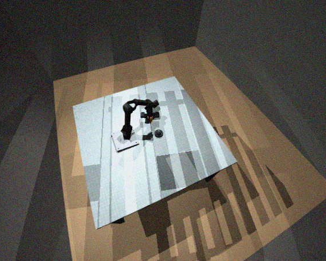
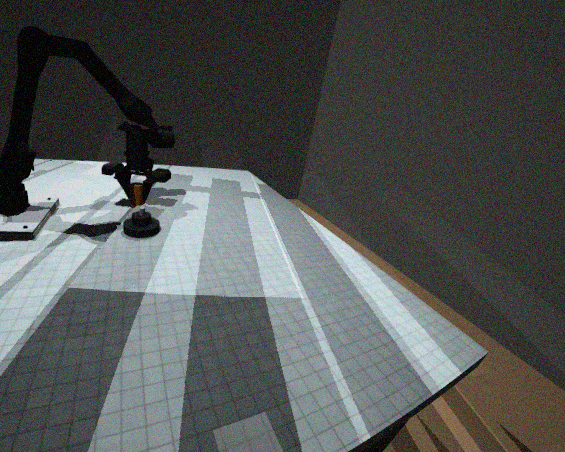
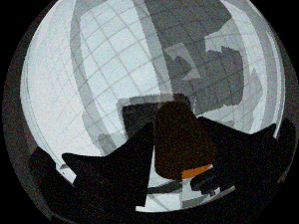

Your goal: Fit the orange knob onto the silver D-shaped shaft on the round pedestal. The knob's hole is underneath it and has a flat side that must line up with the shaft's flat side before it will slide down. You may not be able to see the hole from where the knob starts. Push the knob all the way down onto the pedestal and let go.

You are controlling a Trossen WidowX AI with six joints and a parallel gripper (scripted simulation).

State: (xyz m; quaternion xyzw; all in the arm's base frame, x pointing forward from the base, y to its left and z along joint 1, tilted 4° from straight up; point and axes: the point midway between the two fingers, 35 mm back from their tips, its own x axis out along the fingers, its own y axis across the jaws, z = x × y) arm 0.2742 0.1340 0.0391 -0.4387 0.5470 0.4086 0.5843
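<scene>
Now: the orange knob 3 cm above my gripper tip. Also, from my gripper tip: dark round pedestal 3 cm ahead, 19 cm to the right, 2 cm above.
</scene>
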